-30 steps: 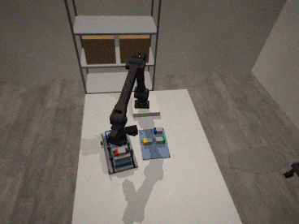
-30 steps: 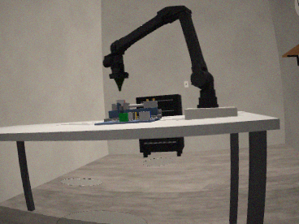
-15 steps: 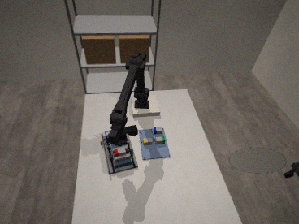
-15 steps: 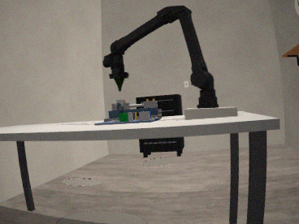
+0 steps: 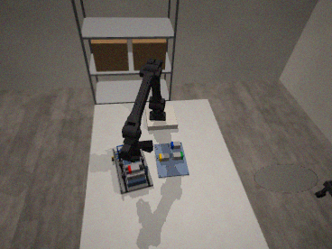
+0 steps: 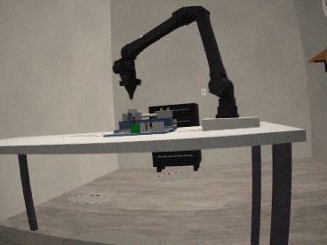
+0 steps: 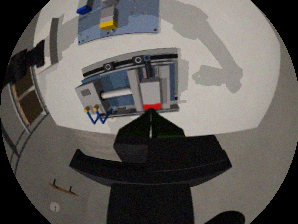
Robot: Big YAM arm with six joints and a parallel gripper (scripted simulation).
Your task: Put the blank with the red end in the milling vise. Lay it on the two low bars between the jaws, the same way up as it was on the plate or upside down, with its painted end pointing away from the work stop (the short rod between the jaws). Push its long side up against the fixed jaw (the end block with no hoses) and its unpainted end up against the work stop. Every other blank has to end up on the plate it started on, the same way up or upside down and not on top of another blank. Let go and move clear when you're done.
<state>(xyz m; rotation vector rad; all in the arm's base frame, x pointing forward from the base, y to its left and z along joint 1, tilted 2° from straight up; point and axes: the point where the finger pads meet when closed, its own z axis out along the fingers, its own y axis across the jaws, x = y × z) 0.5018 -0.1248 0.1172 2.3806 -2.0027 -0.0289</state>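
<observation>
Right now my hand is 80 mm above the red-ended blank. Also, from my hand: yellow-ended blank 140 mm behind, 180 mm to the left, 150 mm below; green-ended blank 150 mm behind, 260 mm to the left, 150 mm below; blue plate 150 mm behind, 220 mm to the left, 170 mm below.
</observation>
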